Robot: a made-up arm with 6 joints.
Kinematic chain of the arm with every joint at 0, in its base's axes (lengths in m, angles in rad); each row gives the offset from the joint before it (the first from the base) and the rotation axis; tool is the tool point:
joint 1: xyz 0 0 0.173 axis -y
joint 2: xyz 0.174 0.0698 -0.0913 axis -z
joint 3: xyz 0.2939 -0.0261 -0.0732 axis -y
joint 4: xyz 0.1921 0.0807 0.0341 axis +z
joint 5: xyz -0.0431 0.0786 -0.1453 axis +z
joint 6: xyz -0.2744 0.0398 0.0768 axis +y
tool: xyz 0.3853 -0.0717 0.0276
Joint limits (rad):
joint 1: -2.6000..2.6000
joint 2: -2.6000..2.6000
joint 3: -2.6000..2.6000
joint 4: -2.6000..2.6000
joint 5: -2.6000..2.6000
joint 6: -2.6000..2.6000
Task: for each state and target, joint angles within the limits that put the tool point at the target. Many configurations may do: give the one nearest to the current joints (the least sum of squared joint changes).
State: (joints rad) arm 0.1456 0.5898 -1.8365 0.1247 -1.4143 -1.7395
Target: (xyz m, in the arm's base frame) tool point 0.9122 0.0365 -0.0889
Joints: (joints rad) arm 0.0044 0.5914 -1.8768 0.1877 -1.3729 -1.5475
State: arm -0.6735 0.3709 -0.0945 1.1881 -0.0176 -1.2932
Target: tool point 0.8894 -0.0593 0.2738
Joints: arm 0.0044 -0.1632 -0.2504 1.7187 0.4206 -1.5915
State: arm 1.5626 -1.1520 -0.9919 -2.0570 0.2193 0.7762
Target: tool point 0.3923 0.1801 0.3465
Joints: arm 1.5181 -1.3638 -1.5150 -2.1958 -0.0525 0.4967
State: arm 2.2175 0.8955 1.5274 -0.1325 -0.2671 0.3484
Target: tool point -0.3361 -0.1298 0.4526
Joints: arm 2.2413 0.8693 1.6813 -0.1353 -0.2684 0.1127
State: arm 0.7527 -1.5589 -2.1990 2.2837 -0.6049 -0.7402
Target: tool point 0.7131 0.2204 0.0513
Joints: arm 0.7790 -1.1582 -2.6000 2.4823 -0.5250 -1.1888
